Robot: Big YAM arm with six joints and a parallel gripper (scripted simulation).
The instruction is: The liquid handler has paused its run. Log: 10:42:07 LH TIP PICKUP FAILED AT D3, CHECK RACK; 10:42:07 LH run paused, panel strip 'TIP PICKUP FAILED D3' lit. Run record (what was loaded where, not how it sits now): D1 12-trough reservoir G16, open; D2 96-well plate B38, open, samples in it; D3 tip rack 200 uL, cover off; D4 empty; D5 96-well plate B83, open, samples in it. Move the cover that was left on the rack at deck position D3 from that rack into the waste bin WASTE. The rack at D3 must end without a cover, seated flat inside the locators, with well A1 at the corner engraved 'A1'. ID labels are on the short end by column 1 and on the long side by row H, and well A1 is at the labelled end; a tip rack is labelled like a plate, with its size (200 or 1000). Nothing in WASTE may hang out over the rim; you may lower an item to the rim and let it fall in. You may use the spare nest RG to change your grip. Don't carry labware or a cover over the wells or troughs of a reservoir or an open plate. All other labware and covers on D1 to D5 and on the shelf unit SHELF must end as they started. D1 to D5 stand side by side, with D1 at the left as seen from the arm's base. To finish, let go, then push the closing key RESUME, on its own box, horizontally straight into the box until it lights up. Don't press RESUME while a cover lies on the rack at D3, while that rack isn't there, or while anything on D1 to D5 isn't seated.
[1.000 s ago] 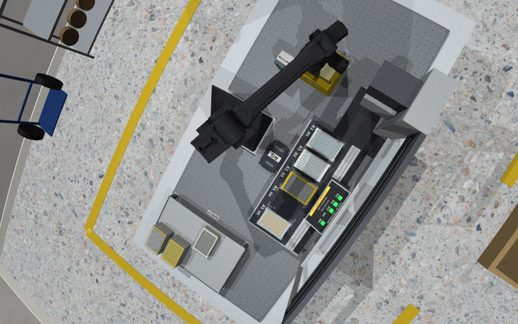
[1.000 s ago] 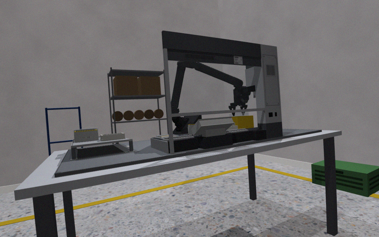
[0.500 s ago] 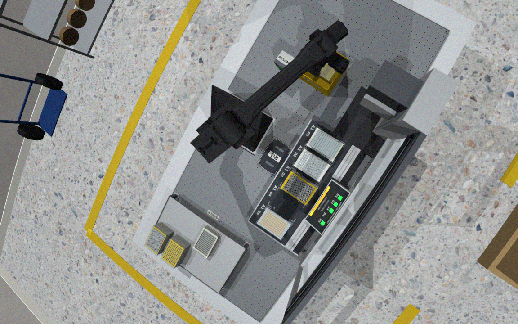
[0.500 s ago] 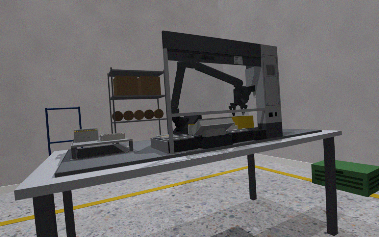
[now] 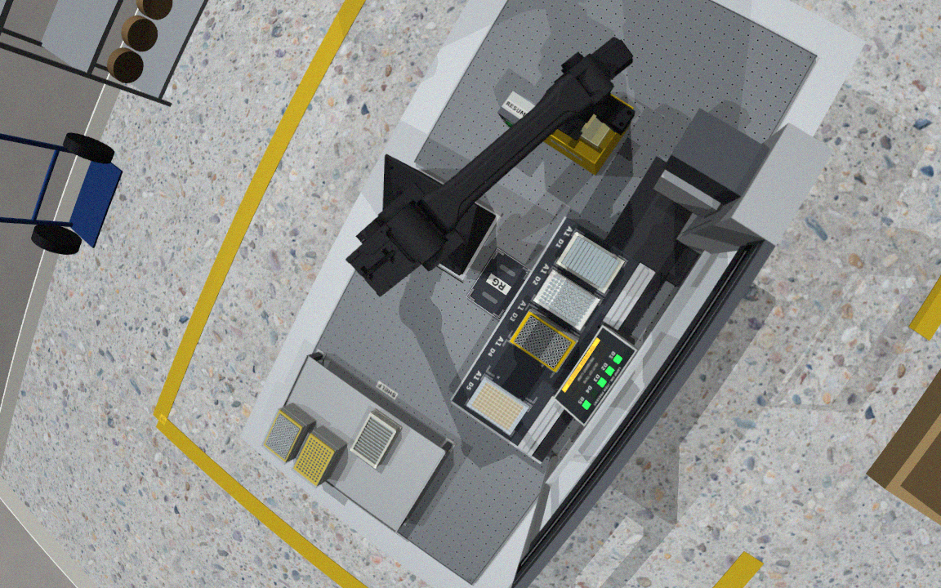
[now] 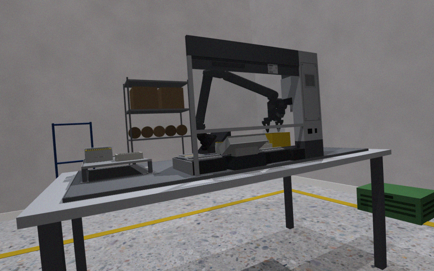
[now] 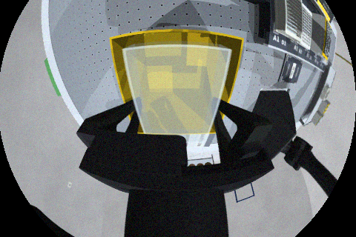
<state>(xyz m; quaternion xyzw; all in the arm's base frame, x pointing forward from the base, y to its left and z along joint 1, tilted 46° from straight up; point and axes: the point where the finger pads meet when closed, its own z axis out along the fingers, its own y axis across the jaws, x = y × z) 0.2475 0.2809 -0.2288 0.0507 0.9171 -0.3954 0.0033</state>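
My gripper is now 10 mm below the clear cover. Also, from my hand: plate: 160 mm ahead, 370 mm to the right, 90 mm below; yellow waste bin: 110 mm below; resume box: 140 mm behind, 60 mm to the right, 80 mm below.
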